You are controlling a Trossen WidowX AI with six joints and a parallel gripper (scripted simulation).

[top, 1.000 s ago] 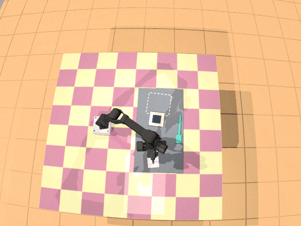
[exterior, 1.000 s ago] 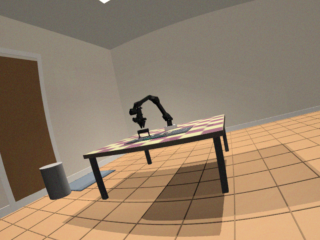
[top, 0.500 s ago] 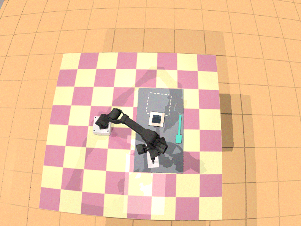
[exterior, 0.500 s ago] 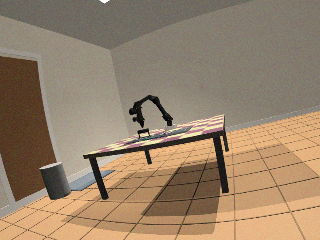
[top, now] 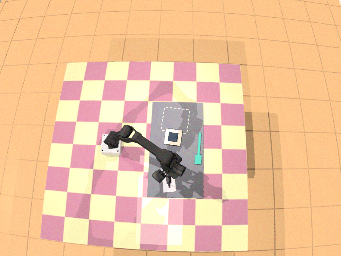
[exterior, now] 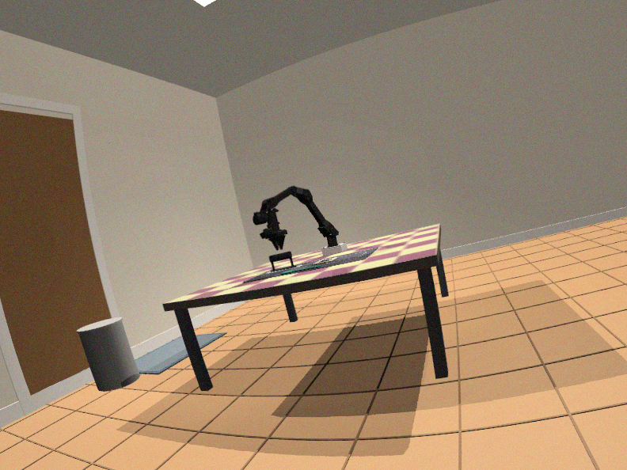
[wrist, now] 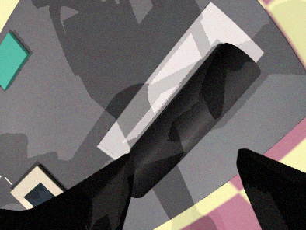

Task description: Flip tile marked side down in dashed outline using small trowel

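My gripper tip is now 7 cm above the trowel and 2 cm to the right of it. The rest, counted from my gripper tip: square tile (24 cm to the left, 10 cm below, 7 cm ahead); then grey mat (17 cm to the left, 13 cm below, 8 cm ahead); then teal long-handled tool (22 cm ahead, 12 cm to the left, 10 cm below).
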